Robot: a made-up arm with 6 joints.
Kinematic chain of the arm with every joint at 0, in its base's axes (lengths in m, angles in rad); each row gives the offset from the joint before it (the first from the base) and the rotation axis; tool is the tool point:
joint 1: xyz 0 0 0.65 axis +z
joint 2: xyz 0.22 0 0 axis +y
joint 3: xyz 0 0 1.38 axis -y
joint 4: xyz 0 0 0.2 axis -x
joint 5: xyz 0.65 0 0 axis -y
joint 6: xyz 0.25 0 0 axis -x
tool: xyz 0 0 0
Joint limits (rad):
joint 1: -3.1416..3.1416
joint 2: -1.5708..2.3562
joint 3: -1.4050..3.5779
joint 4: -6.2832..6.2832
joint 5: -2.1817..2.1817
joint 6: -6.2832..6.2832
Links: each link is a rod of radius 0.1 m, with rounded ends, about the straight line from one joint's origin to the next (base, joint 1, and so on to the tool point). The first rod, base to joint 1, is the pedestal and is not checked.
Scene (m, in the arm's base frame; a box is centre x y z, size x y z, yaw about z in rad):
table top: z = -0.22
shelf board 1: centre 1.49 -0.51 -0 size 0.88 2.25 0.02 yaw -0.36
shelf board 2: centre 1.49 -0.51 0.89 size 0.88 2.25 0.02 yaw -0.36
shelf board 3: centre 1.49 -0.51 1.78 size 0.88 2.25 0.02 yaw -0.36
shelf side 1: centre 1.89 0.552 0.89 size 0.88 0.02 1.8 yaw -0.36
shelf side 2: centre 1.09 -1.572 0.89 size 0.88 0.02 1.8 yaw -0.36
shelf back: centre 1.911 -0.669 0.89 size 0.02 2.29 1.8 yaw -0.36
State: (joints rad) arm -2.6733 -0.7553 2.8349 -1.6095 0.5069 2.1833
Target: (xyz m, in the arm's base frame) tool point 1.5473 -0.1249 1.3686
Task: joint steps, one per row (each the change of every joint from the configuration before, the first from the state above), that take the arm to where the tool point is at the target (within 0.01 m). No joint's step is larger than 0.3 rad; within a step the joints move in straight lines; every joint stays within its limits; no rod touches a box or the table.
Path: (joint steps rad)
1: -0.1171 0.0039 -0.0789 0.0087 -0.2575 0.0000
2: -0.1170 0.0039 -0.0788 0.0087 -0.2575 0.0000
3: -0.1171 0.0039 -0.0789 0.0087 -0.2575 0.0000
4: -0.1171 0.0039 -0.0789 0.0087 -0.2575 0.0000

